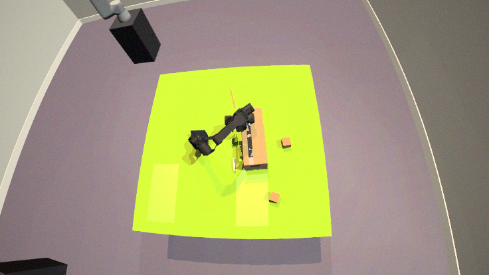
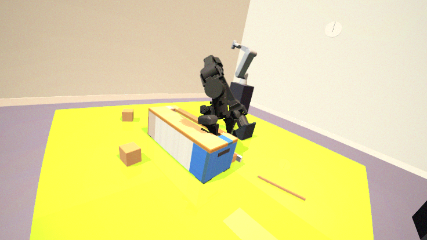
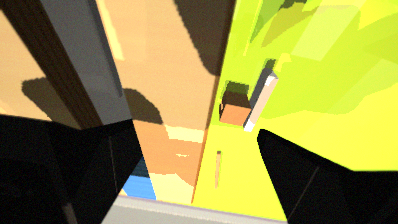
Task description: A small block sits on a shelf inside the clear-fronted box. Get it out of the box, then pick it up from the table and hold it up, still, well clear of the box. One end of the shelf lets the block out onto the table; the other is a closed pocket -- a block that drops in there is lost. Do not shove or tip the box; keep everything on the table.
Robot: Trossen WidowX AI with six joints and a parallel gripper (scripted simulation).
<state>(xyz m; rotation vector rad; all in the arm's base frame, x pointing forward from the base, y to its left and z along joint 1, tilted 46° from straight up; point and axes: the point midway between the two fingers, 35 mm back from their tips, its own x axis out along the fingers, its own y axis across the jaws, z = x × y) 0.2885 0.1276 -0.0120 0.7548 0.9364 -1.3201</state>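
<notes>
Right now my gripper tip is 4 cm past the brown block, 3 cm to the right of it and 8 cm above it. Also, from my gripper tip: long box: 5 cm ahead, 12 cm to the right, 3 cm below; then thin brown stick: 9 cm behind, 25 cm to the left, 9 cm below.
</notes>
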